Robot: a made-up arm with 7 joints. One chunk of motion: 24 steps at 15 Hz.
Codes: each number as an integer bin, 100 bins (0 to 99) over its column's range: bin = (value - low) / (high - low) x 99, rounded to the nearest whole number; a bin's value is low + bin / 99 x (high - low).
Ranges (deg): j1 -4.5..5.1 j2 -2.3..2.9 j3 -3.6..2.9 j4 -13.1..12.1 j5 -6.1..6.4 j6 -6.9..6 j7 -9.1..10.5
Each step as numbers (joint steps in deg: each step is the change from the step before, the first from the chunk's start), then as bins.
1 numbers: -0.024 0.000 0.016 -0.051 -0.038 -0.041 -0.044
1 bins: 46 44 55 51 48 53 46
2 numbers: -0.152 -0.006 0.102 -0.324 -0.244 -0.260 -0.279
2 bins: 45 44 56 50 46 51 45
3 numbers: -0.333 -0.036 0.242 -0.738 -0.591 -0.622 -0.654
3 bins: 43 43 59 49 44 48 43
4 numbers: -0.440 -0.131 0.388 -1.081 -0.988 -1.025 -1.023
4 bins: 42 41 61 47 40 45 41
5 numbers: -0.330 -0.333 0.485 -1.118 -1.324 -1.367 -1.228
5 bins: 43 37 62 47 38 42 40
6 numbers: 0.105 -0.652 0.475 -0.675 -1.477 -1.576 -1.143
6 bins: 47 31 62 49 37 41 40
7 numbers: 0.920 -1.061 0.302 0.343 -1.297 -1.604 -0.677
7 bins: 56 24 59 53 38 41 43
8 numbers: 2.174 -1.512 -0.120 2.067 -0.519 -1.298 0.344
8 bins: 69 15 53 60 44 43 48
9 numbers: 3.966 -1.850 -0.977 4.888 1.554 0.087 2.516
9 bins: 87 9 40 71 61 54 59
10 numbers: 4.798 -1.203 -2.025 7.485 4.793 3.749 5.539
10 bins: 96 21 24 81 86 82 74
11 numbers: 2.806 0.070 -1.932 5.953 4.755 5.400 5.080
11 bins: 75 45 25 75 86 94 72
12 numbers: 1.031 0.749 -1.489 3.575 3.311 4.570 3.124
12 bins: 57 58 32 66 75 88 62
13 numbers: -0.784 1.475 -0.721 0.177 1.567 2.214 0.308
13 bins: 38 72 44 52 61 70 48
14 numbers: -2.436 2.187 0.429 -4.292 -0.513 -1.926 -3.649
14 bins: 21 85 61 35 44 38 28
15 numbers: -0.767 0.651 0.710 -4.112 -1.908 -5.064 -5.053
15 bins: 38 56 66 35 33 14 20
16 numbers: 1.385 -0.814 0.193 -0.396 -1.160 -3.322 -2.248
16 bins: 61 28 58 50 39 27 35
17 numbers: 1.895 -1.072 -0.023 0.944 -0.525 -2.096 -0.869
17 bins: 66 23 54 55 44 37 42
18 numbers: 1.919 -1.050 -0.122 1.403 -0.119 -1.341 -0.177
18 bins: 66 24 53 57 47 43 45
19 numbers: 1.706 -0.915 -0.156 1.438 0.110 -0.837 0.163
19 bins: 64 26 52 57 49 47 47
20 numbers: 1.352 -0.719 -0.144 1.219 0.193 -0.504 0.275
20 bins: 60 30 53 56 50 49 47
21 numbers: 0.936 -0.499 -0.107 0.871 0.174 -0.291 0.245
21 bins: 56 34 53 55 50 51 47
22 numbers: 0.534 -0.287 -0.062 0.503 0.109 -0.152 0.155
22 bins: 52 38 54 53 49 52 47
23 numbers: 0.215 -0.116 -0.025 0.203 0.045 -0.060 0.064
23 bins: 49 42 54 52 49 52 46
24 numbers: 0.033 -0.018 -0.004 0.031 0.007 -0.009 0.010
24 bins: 47 43 55 52 48 53 46
